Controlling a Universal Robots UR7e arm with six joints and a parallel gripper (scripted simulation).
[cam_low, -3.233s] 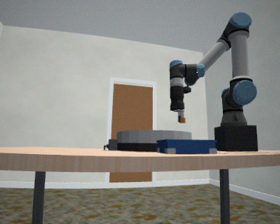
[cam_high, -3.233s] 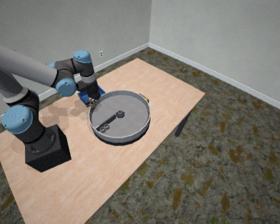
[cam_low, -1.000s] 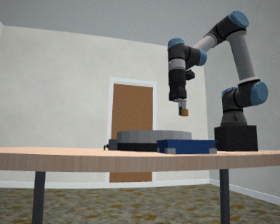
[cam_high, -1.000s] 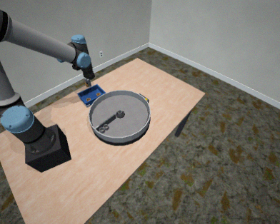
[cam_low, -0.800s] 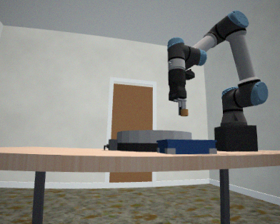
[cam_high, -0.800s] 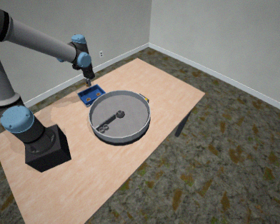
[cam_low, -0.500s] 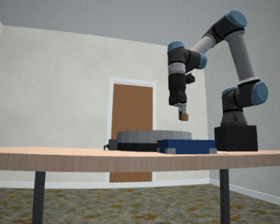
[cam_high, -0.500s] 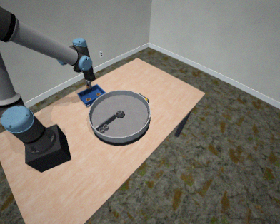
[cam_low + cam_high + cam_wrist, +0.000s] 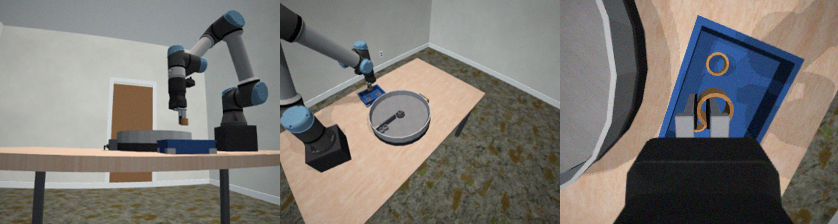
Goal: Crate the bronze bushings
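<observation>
My hand is 2 cm short of the blue crate, 3 cm to the right of it and 11 cm above it. Round my hand: grey turning table: 1 cm behind, 30 cm to the right, 8 cm below.
</observation>
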